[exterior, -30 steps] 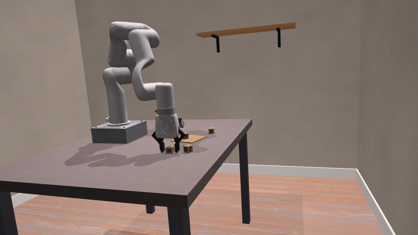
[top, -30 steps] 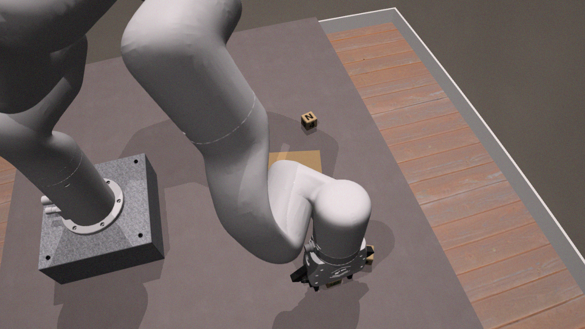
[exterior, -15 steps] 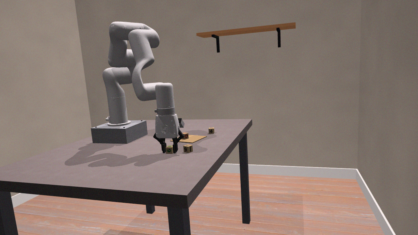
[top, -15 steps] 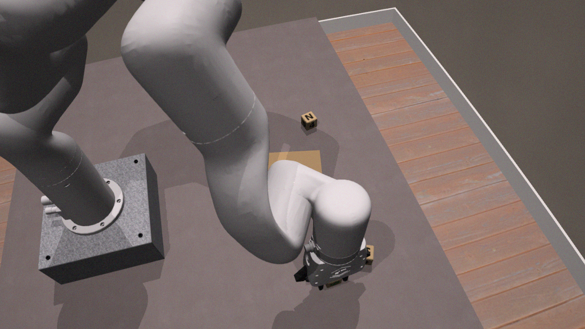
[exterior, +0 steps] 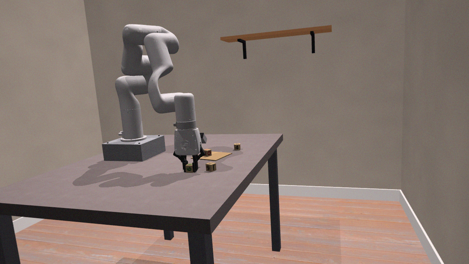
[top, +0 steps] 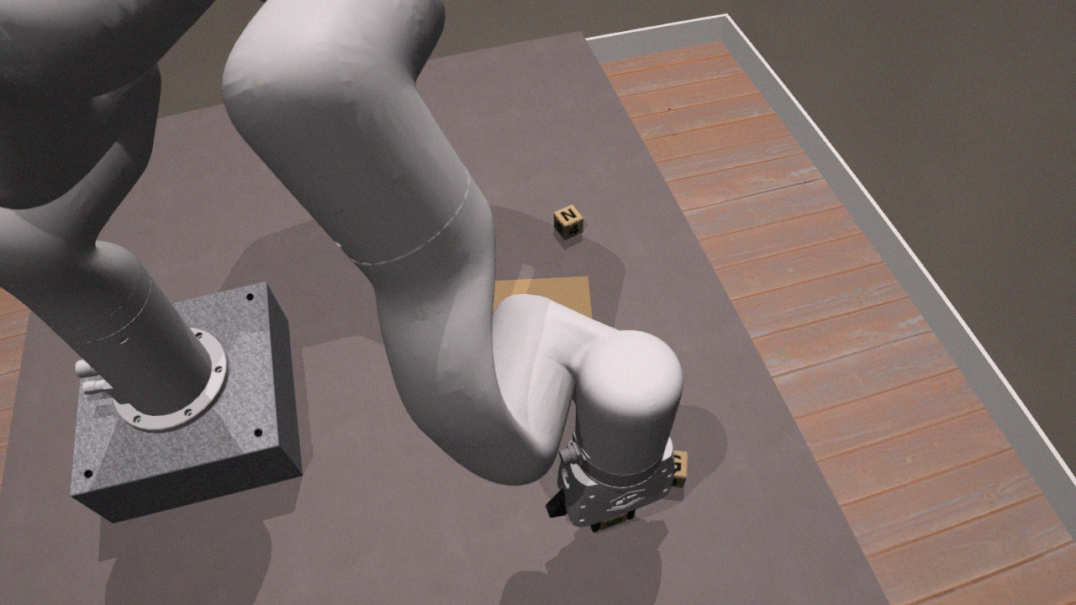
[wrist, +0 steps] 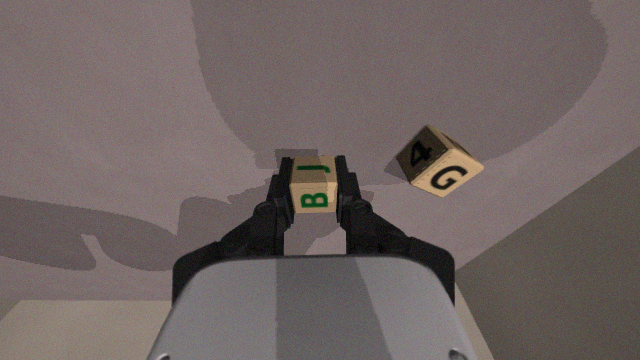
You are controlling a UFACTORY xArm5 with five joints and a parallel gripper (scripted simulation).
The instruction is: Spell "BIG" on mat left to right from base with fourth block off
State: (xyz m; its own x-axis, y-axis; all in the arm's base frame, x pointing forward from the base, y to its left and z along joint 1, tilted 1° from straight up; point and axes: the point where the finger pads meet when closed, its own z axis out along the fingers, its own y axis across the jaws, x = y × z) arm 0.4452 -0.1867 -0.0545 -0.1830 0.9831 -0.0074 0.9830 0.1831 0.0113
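The tan mat is 40 mm behind my hand, 250 mm to the left of it and 20 mm below it. The rest, counted from my hand: B block (10 mm below); then G block (70 mm ahead, 30 mm to the left, 10 mm below).
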